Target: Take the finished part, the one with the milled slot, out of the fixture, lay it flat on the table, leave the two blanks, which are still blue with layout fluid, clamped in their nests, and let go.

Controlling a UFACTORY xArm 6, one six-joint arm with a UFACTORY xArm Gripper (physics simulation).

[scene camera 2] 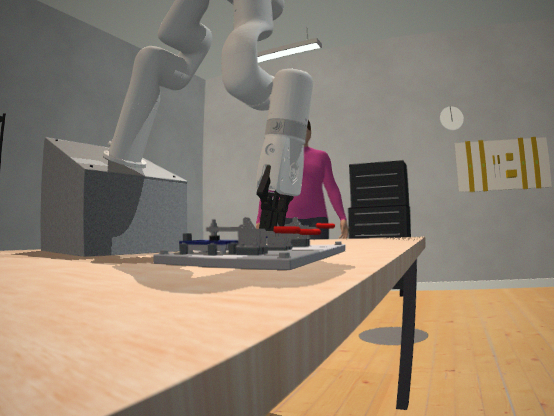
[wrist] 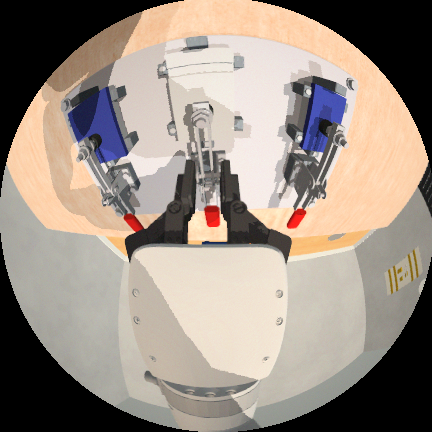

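Pixels of known places: gripper, between the fingertips: (wrist: 207,169); arm's base, origin of its link: (scene camera 2: 124,160).
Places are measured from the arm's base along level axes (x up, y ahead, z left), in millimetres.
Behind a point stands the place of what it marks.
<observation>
The pale finished part (wrist: 202,85) @[x -208, y 368, z 13 mm], with a slot line across it, lies in the middle nest of the fixture plate (scene camera 2: 225,261) @[x -230, y 475, z -149 mm] (wrist: 260,100) @[x -224, y 377, z 65 mm]. The middle clamp's spindle (wrist: 201,117) @[x -178, y 388, z 16 mm] is over it; whether it touches is unclear. My gripper (scene camera 2: 272,227) @[x -193, y 443, z 23 mm] (wrist: 207,169) @[x -193, y 443, z 23 mm] is shut on the middle clamp's lever, below its red handle (wrist: 212,216) @[x -187, y 508, z 33 mm]. The contact is partly hidden. The left blue blank (wrist: 102,120) @[x -203, y 388, z -79 mm] and right blue blank (wrist: 327,102) @[x -198, y 350, z 117 mm] sit in their nests with clamp arms over them. A blue blank (scene camera 2: 197,242) @[x -205, y 399, z -125 mm] also shows in the scene view; the finished part is hidden there.
The outer clamps' red handles (wrist: 133,222) @[x -183, y 523, z -71 mm] (wrist: 296,218) @[x -178, y 493, z 138 mm] stand on either side of my fingers. The fixture stands on the wooden table (scene camera 2: 100,310) @[x -239, y 579, z -414 mm]. The grey robot pedestal (scene camera 2: 62,215) @[x -151, y 6, z -186 mm] is at the left. A person in magenta (scene camera 2: 317,175) stands behind the table, near black drawers (scene camera 2: 378,185).
</observation>
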